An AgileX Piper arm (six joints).
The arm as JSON. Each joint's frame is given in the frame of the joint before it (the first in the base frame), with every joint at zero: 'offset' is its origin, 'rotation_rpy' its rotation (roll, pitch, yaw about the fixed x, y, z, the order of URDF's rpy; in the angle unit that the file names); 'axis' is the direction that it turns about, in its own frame. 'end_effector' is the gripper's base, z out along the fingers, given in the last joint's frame.
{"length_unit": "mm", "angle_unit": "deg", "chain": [
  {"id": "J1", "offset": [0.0, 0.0, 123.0], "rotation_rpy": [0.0, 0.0, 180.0], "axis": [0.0, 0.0, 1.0]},
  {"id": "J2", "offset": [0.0, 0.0, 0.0], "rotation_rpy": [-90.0, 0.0, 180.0], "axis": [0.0, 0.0, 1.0]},
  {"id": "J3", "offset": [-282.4, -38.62, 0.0], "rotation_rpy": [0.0, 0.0, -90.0], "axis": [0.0, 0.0, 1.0]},
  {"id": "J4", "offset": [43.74, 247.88, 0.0], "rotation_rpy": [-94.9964, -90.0, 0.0], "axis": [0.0, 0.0, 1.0]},
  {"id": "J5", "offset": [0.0, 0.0, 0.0], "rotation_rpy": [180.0, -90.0, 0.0], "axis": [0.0, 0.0, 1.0]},
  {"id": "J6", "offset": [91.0, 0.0, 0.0], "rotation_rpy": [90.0, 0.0, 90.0], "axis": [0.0, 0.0, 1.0]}
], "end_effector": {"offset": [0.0, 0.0, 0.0], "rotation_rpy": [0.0, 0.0, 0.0]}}
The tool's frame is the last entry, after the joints.
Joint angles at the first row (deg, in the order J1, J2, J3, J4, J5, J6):
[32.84 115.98 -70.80 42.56 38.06 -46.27]
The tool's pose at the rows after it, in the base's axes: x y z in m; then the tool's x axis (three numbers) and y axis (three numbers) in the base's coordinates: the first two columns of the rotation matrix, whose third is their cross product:
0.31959 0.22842 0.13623 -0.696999 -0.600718 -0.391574 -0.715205 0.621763 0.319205
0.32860 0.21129 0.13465 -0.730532 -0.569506 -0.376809 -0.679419 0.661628 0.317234
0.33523 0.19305 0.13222 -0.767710 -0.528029 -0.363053 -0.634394 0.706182 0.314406
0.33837 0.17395 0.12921 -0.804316 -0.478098 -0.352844 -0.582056 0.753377 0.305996
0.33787 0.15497 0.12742 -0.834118 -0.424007 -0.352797 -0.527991 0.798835 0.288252
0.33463 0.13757 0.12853 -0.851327 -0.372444 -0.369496 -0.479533 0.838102 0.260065
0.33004 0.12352 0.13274 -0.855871 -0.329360 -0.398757 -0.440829 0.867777 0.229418
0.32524 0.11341 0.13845 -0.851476 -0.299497 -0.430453 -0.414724 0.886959 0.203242
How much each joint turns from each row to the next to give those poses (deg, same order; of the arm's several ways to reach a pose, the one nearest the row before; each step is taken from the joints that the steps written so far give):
[-2.72 0.00 0.05 -1.37 0.30 1.09]
[-2.75 -0.06 0.37 -1.03 0.16 1.06]
[-2.71 -0.31 1.05 -0.71 -0.55 1.16]
[-2.58 -0.75 1.99 -0.50 -1.53 1.20]
[-2.32 -1.40 2.85 -0.40 -2.53 1.11]
[-1.95 -2.12 3.30 -0.31 -3.38 0.79]
[-1.45 -2.52 3.13 -0.15 -3.44 0.47]
[-0.98 -2.46 2.55 0.03 -2.80 0.09]

